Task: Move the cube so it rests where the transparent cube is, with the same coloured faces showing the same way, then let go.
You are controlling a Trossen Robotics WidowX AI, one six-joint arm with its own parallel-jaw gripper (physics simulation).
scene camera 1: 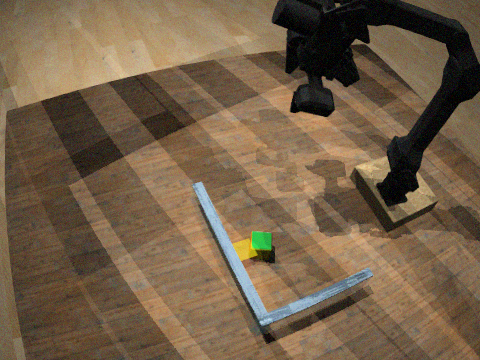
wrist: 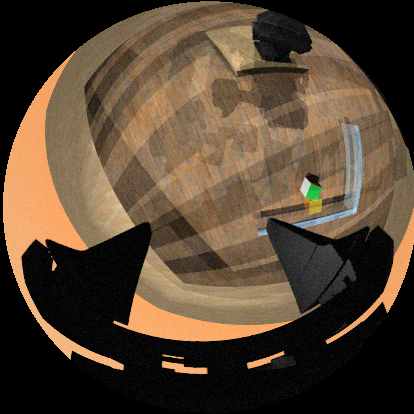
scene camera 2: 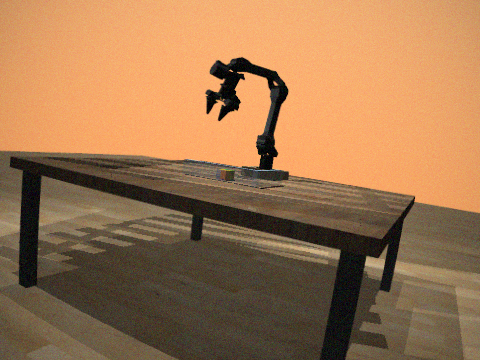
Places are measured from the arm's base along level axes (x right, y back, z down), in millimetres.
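Where they show: gripper, fingertip midpoint: (scene camera 1: 289, 91) (wrist: 209, 226) (scene camera 2: 212, 117); arm's base, link origin: (scene camera 1: 391, 193) (wrist: 271, 51) (scene camera 2: 265, 169).
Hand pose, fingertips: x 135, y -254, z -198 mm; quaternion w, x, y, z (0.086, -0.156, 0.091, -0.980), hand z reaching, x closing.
Observation:
Each offset is from my fingertips to the centre of the thing.
The solid cube {dx -183, dy -81, dz +219 mm} (scene camera 1: 261, 241) (wrist: 313, 192) rests on the table with its green face up; a white side and a dark red side show in the wrist view. In scene camera 2 a small cube shape (scene camera 2: 227, 174) shows, but I cannot separate the two cubes there. The transparent cube {dx -197, dy -120, dz +219 mm} (scene camera 1: 243, 249) (wrist: 315, 206) has a yellow top and lies right beside the solid cube, between it and the long blue bar; they overlap or nearly touch. My gripper (scene camera 1: 319, 79) (scene camera 2: 214, 116) (wrist: 209, 226) is open and empty, high above the table and away from both cubes.
A light blue L-shaped bar (scene camera 1: 223, 235) (wrist: 358, 170) lies around two sides of the cubes; its long arm runs close to the transparent cube. The arm's base block (scene camera 1: 367, 192) (scene camera 2: 275, 175) (wrist: 227, 45) stands on the table (scene camera 1: 150, 280) (scene camera 2: 150, 190).

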